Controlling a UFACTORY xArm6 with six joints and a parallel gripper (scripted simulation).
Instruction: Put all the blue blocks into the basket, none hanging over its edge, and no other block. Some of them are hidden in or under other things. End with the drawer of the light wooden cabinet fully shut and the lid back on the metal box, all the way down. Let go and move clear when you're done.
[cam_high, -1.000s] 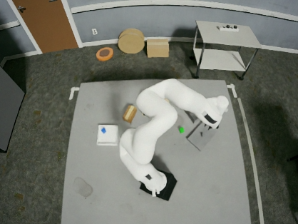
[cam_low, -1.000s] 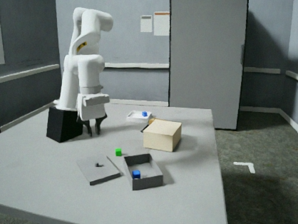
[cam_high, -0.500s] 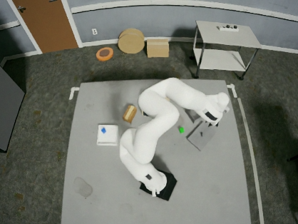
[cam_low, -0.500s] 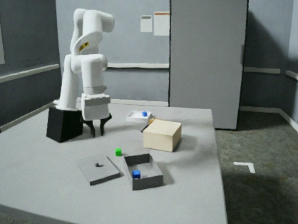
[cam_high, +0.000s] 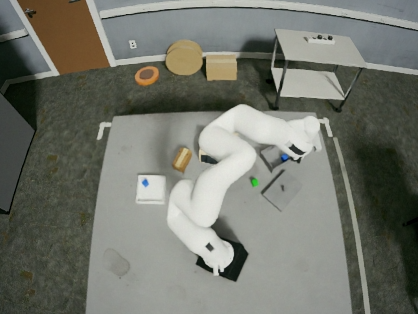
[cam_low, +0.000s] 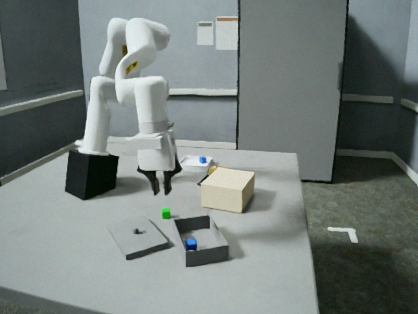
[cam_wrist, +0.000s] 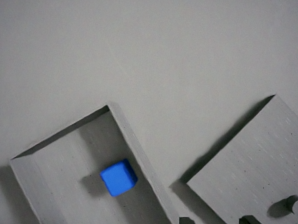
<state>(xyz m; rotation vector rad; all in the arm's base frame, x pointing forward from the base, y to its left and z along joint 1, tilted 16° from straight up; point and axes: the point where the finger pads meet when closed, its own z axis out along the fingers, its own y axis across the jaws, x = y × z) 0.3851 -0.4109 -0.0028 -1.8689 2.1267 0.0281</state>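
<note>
Right now my hand is 170 mm above the metal box, 100 mm short of it and 20 mm to the right of it. The rest, counted from my hand: lid 180 mm below, 100 mm behind, 30 mm to the left; dark-rimmed drawer 340 mm to the left, 150 mm below, 140 mm ahead; green block 180 mm to the left, 180 mm below, 40 mm behind.
</note>
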